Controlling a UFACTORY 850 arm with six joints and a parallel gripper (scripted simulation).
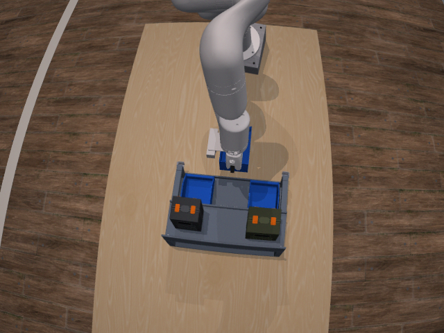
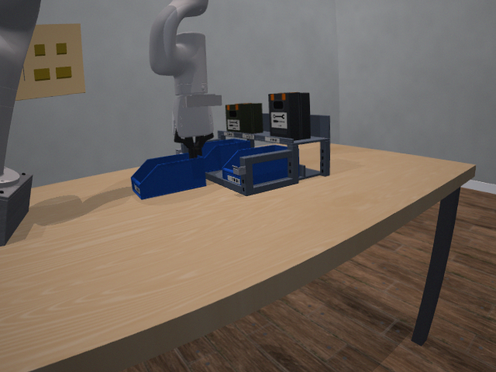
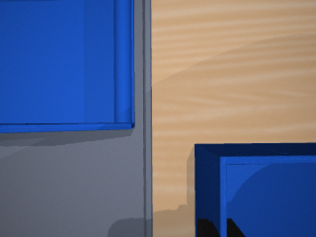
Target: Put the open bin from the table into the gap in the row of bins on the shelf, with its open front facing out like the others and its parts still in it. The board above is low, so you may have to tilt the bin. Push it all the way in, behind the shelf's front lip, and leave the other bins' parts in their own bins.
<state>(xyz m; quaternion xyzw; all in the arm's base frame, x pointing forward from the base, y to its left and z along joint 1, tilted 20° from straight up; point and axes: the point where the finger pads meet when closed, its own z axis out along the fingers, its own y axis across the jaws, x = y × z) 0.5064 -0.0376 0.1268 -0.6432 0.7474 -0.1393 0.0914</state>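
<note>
My gripper is now 150 mm short of the grey shelf, 30 mm to the left of it and 10 mm above it. Round my hand: dark green tool case (240 mm ahead, 80 mm above, 70 mm to the left); then black tool case (200 mm ahead, 150 mm to the right, 90 mm above).
</note>
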